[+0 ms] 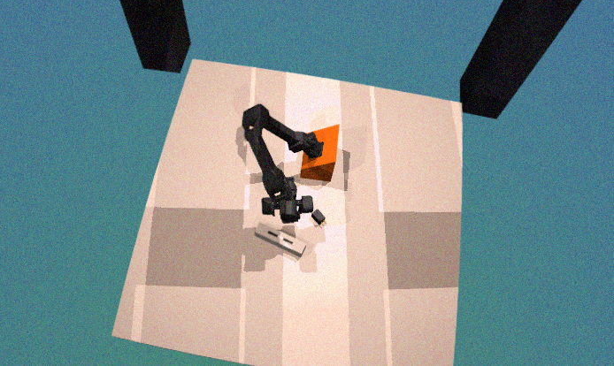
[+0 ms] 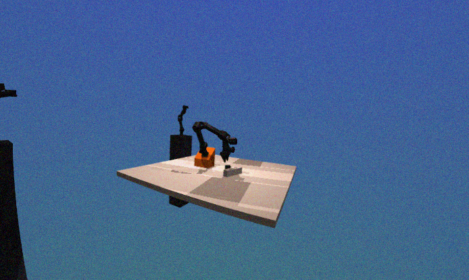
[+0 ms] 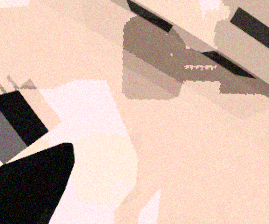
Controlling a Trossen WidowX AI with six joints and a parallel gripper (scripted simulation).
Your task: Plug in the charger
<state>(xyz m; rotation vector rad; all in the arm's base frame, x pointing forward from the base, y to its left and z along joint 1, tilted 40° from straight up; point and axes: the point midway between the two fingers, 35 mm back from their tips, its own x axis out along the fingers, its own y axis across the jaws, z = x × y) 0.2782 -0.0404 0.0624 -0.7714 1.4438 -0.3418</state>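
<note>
Right now my gripper tip is 30 mm past the two-prong charger, 130 mm to the right of it and 80 mm above it.
</note>
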